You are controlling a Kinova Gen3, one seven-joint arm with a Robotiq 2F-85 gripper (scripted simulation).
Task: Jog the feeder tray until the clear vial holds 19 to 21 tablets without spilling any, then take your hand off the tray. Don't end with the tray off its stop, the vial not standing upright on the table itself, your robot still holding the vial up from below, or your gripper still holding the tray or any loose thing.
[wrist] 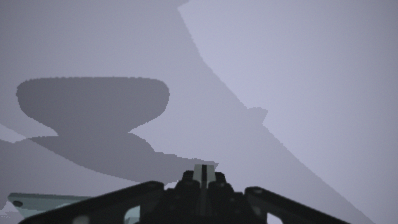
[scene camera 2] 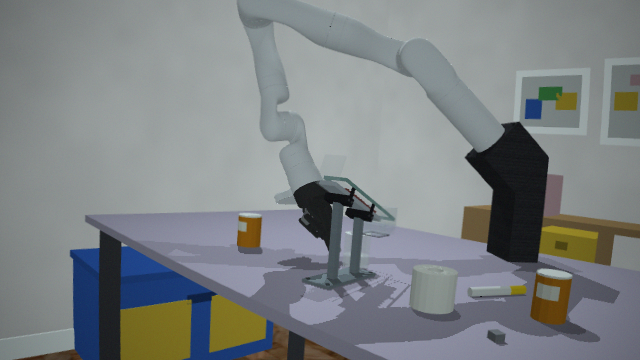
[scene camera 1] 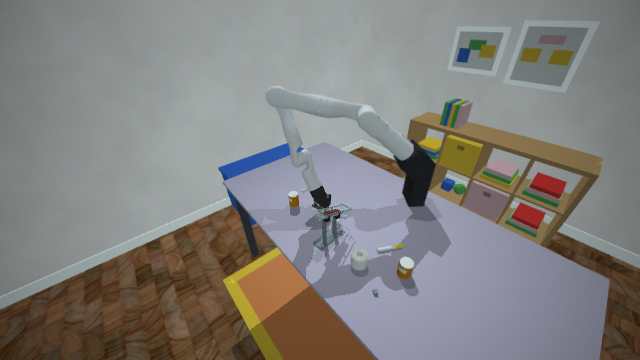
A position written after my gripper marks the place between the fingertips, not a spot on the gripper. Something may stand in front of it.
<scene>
In view: my gripper [scene camera 2: 336, 253].
My gripper also shows in the wrist view [wrist: 203, 178].
</scene>
